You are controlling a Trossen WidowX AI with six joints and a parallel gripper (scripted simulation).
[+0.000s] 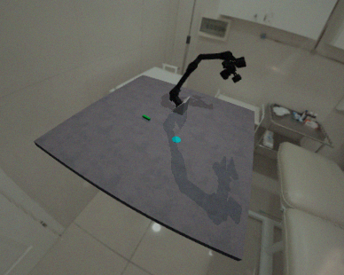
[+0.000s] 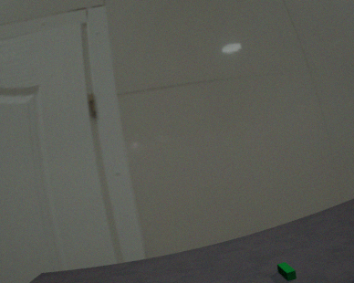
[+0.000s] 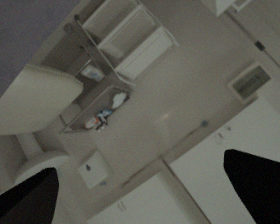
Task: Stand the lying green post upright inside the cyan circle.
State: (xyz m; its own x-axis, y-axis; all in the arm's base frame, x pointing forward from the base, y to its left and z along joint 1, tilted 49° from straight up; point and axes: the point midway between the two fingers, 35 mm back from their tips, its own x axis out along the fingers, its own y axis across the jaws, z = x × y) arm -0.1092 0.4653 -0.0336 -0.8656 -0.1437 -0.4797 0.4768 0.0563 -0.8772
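The green post lies 40 cm ahead of my gripper tip, 53 cm to the right of it and 35 cm below it. From my gripper tip the other things lie so: cyan circle 52 cm ahead, 26 cm to the right, 35 cm below.
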